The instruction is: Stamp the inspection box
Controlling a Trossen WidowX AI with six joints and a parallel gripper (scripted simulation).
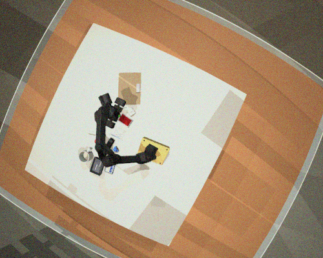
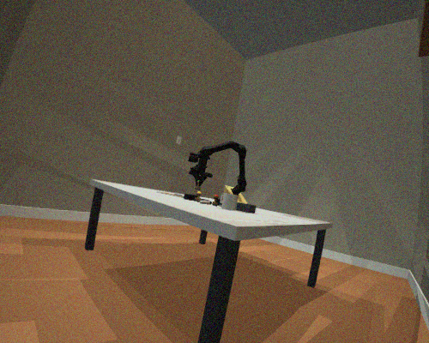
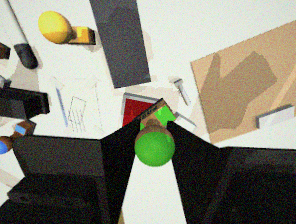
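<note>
Right now my gripper tip is 50 mm past the red ink pad, 20 mm to the right of it and 100 mm above it. Also, from my gripper tip: yellow-knobbed stamp (80 mm ahead, 110 mm to the left, 80 mm below); then lined paper slip (30 mm behind, 120 mm to the left, 100 mm below); then dark grey block (70 mm ahead, 40 mm to the left, 80 mm below).
</note>
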